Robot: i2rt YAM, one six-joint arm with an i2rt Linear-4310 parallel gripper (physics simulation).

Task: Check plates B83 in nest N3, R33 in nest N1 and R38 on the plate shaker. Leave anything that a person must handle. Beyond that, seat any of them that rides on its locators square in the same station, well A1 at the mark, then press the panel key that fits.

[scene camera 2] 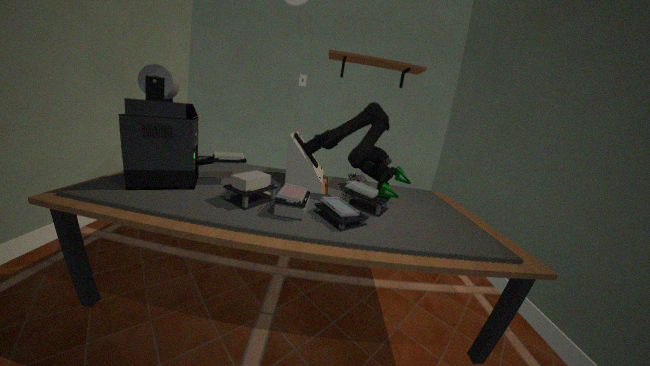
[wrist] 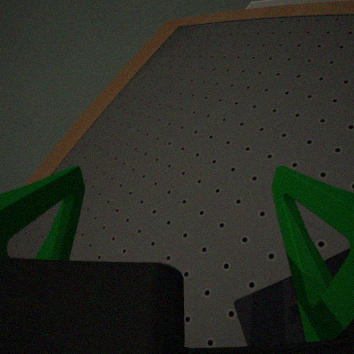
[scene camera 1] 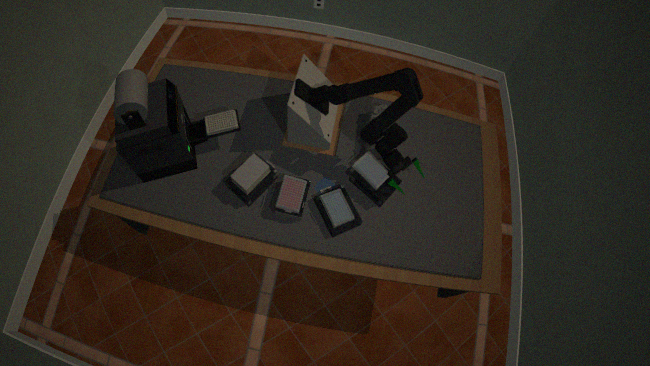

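My gripper (scene camera 1: 413, 185) (scene camera 2: 403, 189) (wrist: 177, 176) is open and empty, above the table just right of the rightmost plate. That pale plate (scene camera 1: 370, 170) (scene camera 2: 362, 188) lies on a raised dark stand. A pale blue plate (scene camera 1: 338, 207) (scene camera 2: 340, 206) lies on a lower dark stand nearer the front. A pink-welled plate (scene camera 1: 292, 194) (scene camera 2: 294, 192) is on a light-sided block. A thick off-white plate (scene camera 1: 251, 173) (scene camera 2: 251, 180) is on a dark stand at the left. A dark station corner (wrist: 265, 312) shows at the wrist view's lower right. Labels, A1 marks and panel keys are unreadable; I cannot tell which plate is which.
A tall dark machine (scene camera 1: 155, 145) (scene camera 2: 159, 150) with a roll on top stands at the left; its arm holds a white welled plate (scene camera 1: 221, 122) (scene camera 2: 229, 156). A tilted white mounting board (scene camera 1: 307, 127) (scene camera 2: 301, 167) stands at the arm's base. The table's wooden edge (wrist: 107, 95) lies beyond the fingers.
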